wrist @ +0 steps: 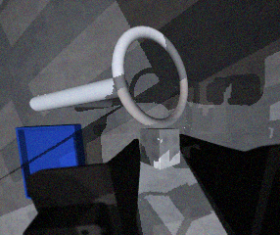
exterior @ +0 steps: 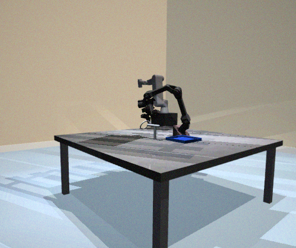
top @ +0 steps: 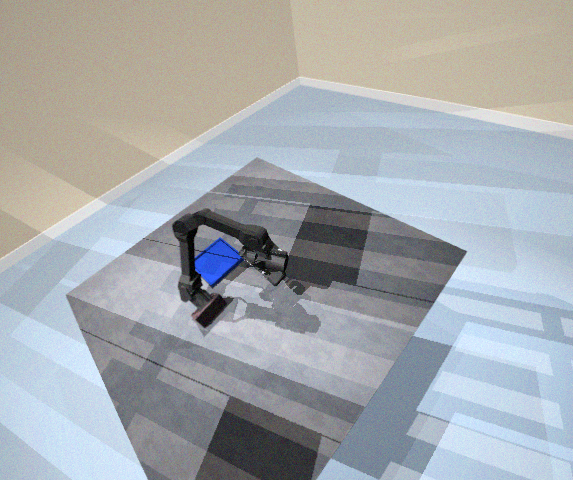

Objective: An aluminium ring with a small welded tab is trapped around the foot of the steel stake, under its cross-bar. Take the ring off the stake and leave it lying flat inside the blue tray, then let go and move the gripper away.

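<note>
The blue tray is 7 cm behind my gripper tip, 29 cm to the left of it and 10 cm below it. Round my gripper tip: aluminium ring (5 cm ahead, 1 cm to the right).
</note>
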